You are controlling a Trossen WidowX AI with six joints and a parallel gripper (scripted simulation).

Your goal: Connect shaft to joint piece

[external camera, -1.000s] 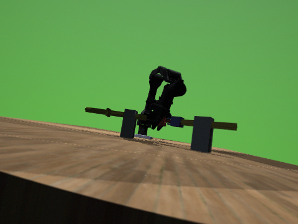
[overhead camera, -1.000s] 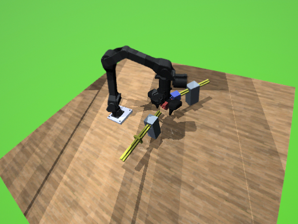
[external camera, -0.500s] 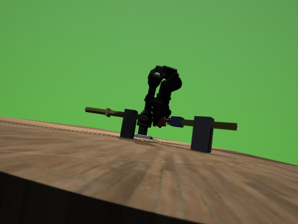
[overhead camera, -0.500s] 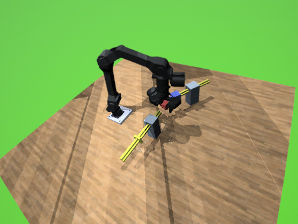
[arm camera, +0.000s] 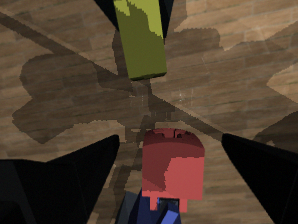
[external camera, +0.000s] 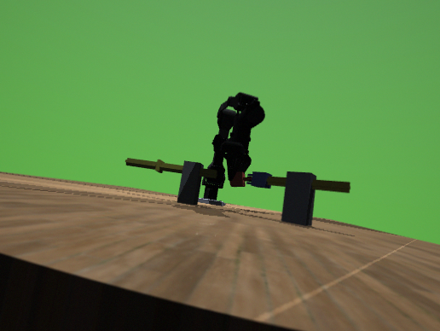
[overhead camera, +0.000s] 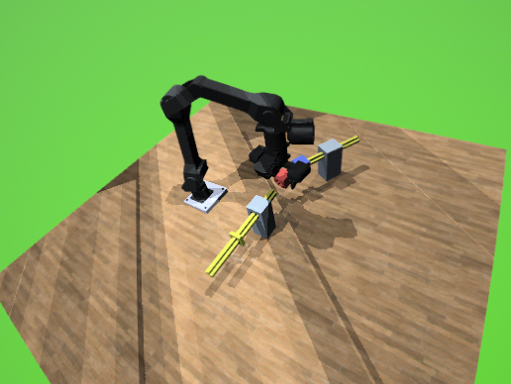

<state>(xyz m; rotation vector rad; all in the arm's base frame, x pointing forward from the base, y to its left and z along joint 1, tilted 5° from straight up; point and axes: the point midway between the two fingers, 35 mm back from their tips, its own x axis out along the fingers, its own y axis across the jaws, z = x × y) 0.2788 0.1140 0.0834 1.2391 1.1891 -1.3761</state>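
Now: gripper tip 20 mm to the right of the red joint piece and 10 mm below it.
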